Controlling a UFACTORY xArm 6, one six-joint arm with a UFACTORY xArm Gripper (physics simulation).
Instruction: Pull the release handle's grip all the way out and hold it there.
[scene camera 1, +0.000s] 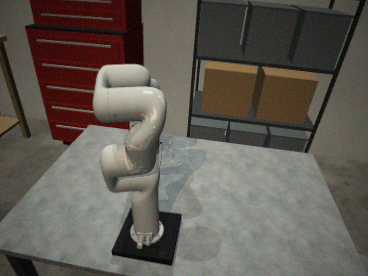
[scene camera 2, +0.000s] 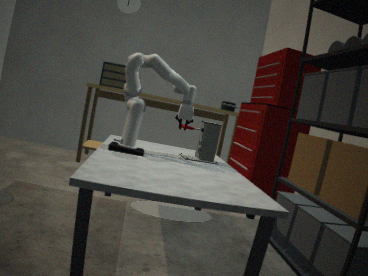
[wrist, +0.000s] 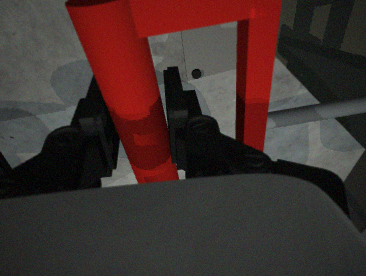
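The release handle's red grip (scene camera 2: 188, 127) (wrist: 117, 75) is a thick round bar joined to a square red frame. A grey rod (wrist: 320, 112) runs from the frame toward the upright grey housing (scene camera 2: 209, 142). A long stretch of this rod shows in the wrist view, and scene camera 2 shows a gap between grip and housing. My gripper (scene camera 2: 184, 122) (wrist: 141, 95) is shut on the grip, one black finger on each side of the round bar. In scene camera 1 the arm hides the gripper and handle.
The housing stands on a flat base near the far end of the grey table (scene camera 1: 265, 200) (scene camera 2: 170, 177). The arm's black base plate (scene camera 1: 170, 240) (scene camera 2: 117, 147) is at the other end. Red drawer cabinets (scene camera 1: 75, 75) (scene camera 2: 250, 135) and a shelf rack (scene camera 1: 265, 65) stand beyond the table.
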